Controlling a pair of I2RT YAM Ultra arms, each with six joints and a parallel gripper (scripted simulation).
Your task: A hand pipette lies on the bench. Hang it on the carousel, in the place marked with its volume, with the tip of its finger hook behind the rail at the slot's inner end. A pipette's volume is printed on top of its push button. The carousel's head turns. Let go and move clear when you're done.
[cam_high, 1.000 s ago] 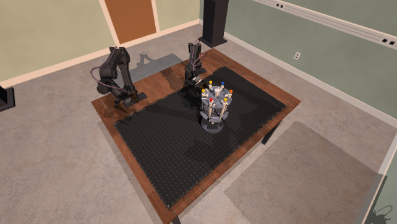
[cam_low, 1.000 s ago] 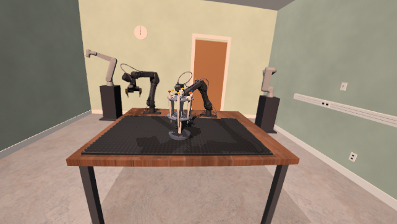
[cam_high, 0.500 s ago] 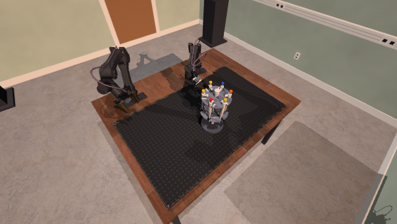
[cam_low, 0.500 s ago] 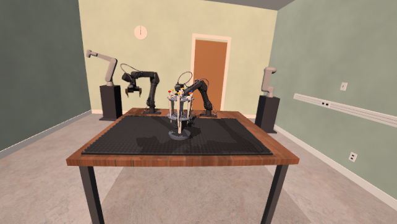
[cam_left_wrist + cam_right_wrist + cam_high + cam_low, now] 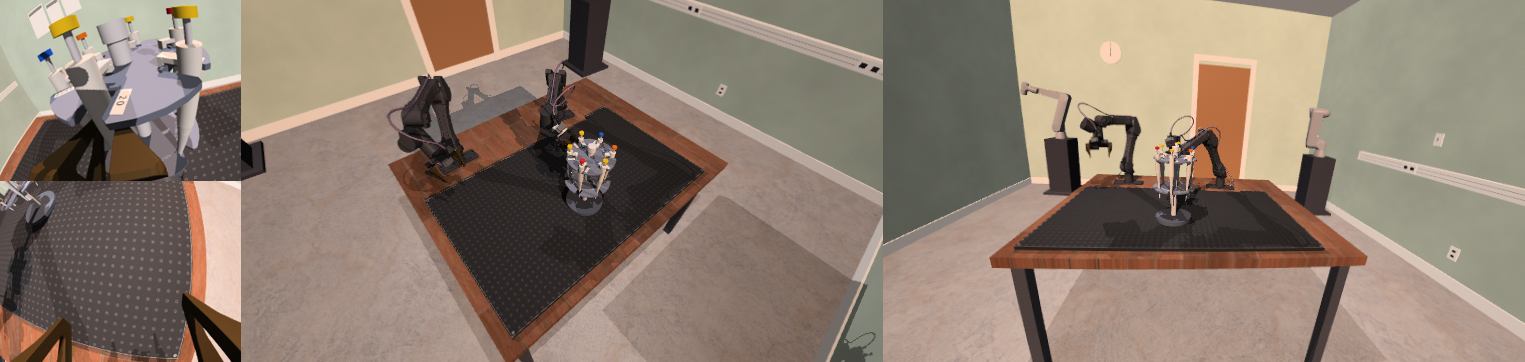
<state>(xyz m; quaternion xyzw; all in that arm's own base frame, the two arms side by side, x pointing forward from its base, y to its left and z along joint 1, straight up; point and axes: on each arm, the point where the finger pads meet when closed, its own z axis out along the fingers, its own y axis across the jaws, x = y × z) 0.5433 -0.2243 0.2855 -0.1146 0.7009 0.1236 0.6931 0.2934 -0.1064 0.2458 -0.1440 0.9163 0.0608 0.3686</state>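
Now: the pipette 2 cm below my left hand and 1 cm ahead of it.
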